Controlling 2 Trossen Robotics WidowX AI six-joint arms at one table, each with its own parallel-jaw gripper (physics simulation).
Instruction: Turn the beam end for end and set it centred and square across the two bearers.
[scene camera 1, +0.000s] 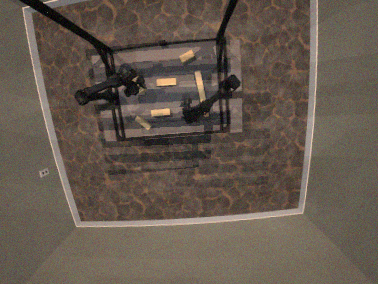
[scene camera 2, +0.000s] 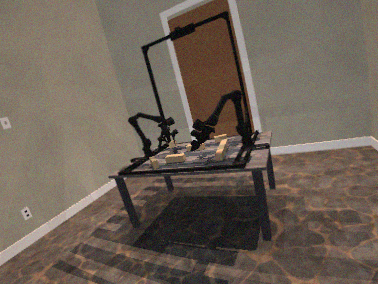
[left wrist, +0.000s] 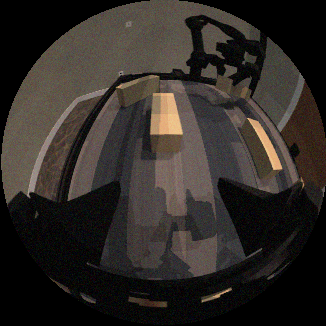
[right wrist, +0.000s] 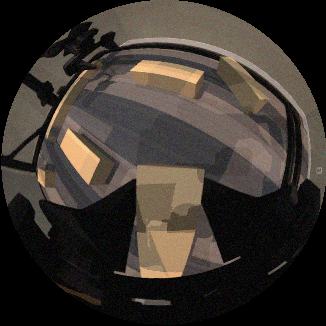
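Pixels of known places: left gripper, fingertip midpoint: (scene camera 1: 180, 111) (scene camera 2: 193, 149) (left wrist: 169, 184) (right wrist: 107, 57); right gripper, fingertip midpoint: (scene camera 1: 141, 90) (scene camera 2: 171, 143) (left wrist: 225, 82) (right wrist: 167, 182); left arm's base, link origin: (scene camera 2: 247, 144) (right wrist: 55, 101); right arm's base, link origin: (scene camera 1: 113, 96) (scene camera 2: 148, 155) (left wrist: 194, 76).
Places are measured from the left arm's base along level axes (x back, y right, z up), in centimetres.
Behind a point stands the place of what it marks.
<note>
The long tan beam (scene camera 1: 199, 85) @[x -19.6, y 1.9, z 2.5 cm] (scene camera 2: 221, 149) @[x -15.9, y -13.7, z 2.5 cm] (right wrist: 62, 105) @[x -21.1, y 0.0, z 1.8 cm] lies flat on the table, off to one side of the two bearers. The bearers are short tan blocks lying parallel: one (scene camera 1: 166, 81) @[x -45.3, y 7.2, z 2.8 cm] (left wrist: 262, 147) @[x -43.6, y 4.4, z 2.3 cm] (right wrist: 80, 155) @[x -48.2, y 6.6, z 2.8 cm] farther back, one (scene camera 1: 160, 112) @[x -52.8, y -16.6, z 2.8 cm] (scene camera 2: 175, 158) @[x -51.2, y -19.1, z 1.1 cm] (left wrist: 165, 121) @[x -48.2, y -16.5, z 2.8 cm] (right wrist: 167, 77) @[x -54.9, y -14.1, z 2.2 cm] nearer the front. My right gripper (scene camera 1: 138, 84) @[x -64.5, y 1.8, z 7.4 cm] (scene camera 2: 172, 140) @[x -64.5, y 1.8, z 7.4 cm] (right wrist: 167, 182) @[x -64.5, y 1.8, z 7.4 cm] is shut on a small tan block (scene camera 1: 142, 90) @[x -63.5, y 1.5, z 9.3 cm] (scene camera 2: 171, 144) @[x -64.1, y 0.4, z 7.4 cm] (right wrist: 170, 249) @[x -67.9, y 7.0, z 8.4 cm] (left wrist: 226, 84) @[x -62.4, y 1.2, z 7.4 cm], held just above the table's edge. My left gripper (scene camera 1: 185, 106) @[x -35.8, y -16.8, z 6.2 cm] (scene camera 2: 194, 144) @[x -35.8, y -16.8, z 6.2 cm] (left wrist: 169, 184) @[x -35.8, y -16.8, z 6.2 cm] is open and empty, low between the front bearer and the beam.
Two more loose tan blocks lie on the table (scene camera 1: 234, 118) @[x 8.5, y -26.8, z -2.0 cm] (scene camera 2: 261, 160) @[x 12.0, y -29.1, z -1.9 cm]: one (scene camera 1: 187, 56) @[x -27.2, y 24.5, z 2.7 cm] (scene camera 2: 220, 137) @[x -27.1, y 22.4, z 1.9 cm] at the back, one (scene camera 1: 143, 122) @[x -67.6, y -23.3, z 4.3 cm] (scene camera 2: 154, 162) @[x -63.5, y -29.1, z 3.1 cm] (left wrist: 136, 89) @[x -65.2, y -24.1, z 2.1 cm] (right wrist: 243, 83) @[x -68.6, y -20.8, z 3.3 cm] at the front corner. A black frame (scene camera 1: 165, 43) @[x -43.6, y 37.0, z -0.8 cm] (scene camera 2: 147, 65) @[x -88.9, y 34.5, z 83.2 cm] rings the work area.
</note>
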